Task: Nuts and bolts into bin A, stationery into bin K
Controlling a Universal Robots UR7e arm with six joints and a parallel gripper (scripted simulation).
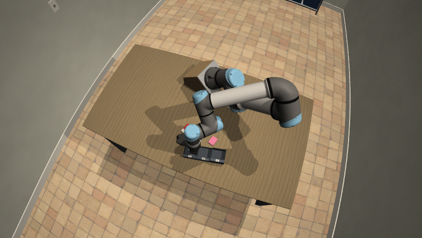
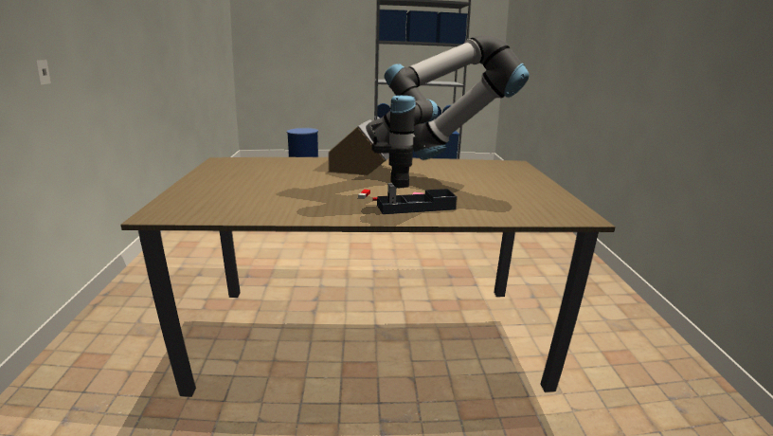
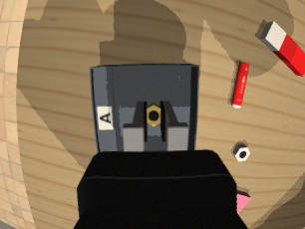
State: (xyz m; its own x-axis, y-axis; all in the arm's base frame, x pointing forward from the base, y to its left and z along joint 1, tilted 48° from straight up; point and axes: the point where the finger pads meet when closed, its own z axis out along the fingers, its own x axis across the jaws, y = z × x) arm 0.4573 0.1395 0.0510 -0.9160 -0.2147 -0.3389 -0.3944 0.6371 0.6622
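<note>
Right now my hand is 20 mm above the brass nut. From my hand the other things lie so: red cylinder: 70 mm behind, 50 mm to the right, 30 mm below; then white nut: 110 mm behind, 10 mm to the left, 30 mm below; then three joined bins: 30 mm behind, 80 mm to the left, 10 mm below.
</note>
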